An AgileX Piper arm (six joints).
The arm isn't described. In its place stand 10 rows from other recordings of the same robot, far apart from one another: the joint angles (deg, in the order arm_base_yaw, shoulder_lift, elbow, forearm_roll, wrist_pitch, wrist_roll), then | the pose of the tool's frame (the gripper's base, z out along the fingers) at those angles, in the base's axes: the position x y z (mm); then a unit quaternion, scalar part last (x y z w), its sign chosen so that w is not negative.
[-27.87 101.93 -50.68 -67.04 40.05 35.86] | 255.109 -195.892 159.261 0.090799 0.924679 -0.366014 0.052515
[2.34 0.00 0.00 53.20 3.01 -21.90] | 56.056 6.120 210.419 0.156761 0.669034 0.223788 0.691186
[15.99 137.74 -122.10 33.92 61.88 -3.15] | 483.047 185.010 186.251 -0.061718 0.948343 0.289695 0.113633
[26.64 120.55 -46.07 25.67 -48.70 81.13] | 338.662 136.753 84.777 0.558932 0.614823 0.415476 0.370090
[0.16 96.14 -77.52 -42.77 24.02 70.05] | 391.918 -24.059 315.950 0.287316 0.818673 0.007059 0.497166
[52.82 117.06 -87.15 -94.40 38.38 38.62] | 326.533 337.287 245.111 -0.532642 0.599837 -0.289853 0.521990
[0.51 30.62 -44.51 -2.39 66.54 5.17] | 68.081 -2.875 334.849 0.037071 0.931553 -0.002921 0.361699
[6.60 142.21 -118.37 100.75 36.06 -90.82] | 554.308 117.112 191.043 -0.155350 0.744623 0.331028 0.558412
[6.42 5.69 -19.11 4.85 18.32 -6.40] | 44.197 7.407 289.751 -0.059958 0.703584 0.037946 0.707061
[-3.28 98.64 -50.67 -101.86 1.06 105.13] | 345.199 -21.433 179.787 0.055945 0.914468 -0.008336 0.400686
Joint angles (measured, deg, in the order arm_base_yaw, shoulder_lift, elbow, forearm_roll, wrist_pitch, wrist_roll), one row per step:
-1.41 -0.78 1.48 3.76 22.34 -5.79
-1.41 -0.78 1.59 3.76 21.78 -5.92
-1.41 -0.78 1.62 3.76 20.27 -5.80
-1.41 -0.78 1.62 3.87 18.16 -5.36
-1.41 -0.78 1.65 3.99 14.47 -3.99
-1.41 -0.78 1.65 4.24 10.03 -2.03
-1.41 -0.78 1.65 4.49 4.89 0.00
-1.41 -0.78 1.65 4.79 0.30 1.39
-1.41 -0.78 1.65 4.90 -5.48 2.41
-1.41 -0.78 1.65 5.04 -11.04 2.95
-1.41 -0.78 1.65 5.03 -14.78 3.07
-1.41 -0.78 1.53 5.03 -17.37 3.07
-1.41 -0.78 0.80 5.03 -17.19 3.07
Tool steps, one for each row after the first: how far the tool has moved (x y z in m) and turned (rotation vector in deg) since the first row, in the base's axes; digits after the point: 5 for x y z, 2 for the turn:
0.00030 -0.00006 0.00020 -0.13 -0.45 0.00
0.00099 -0.00023 0.00232 -0.05 -1.93 -0.13
0.00186 -0.00040 0.00555 0.44 -4.03 -0.39
0.00310 -0.00076 0.01109 1.83 -7.69 -0.95
0.00409 -0.00120 0.01806 3.93 -12.13 -1.60
0.00455 -0.00177 0.02619 6.12 -17.28 -2.14
0.00434 -0.00234 0.03345 7.77 -21.88 -2.45
0.00325 -0.00309 0.04253 8.85 -27.66 -2.62
0.00134 -0.00383 0.05112 9.47 -33.23 -2.68
-0.00041 -0.00429 0.05677 9.54 -36.98 -2.67
-0.00199 -0.00460 0.06131 9.50 -39.69 -2.66
-0.00285 -0.00456 0.06529 9.51 -40.24 -2.59

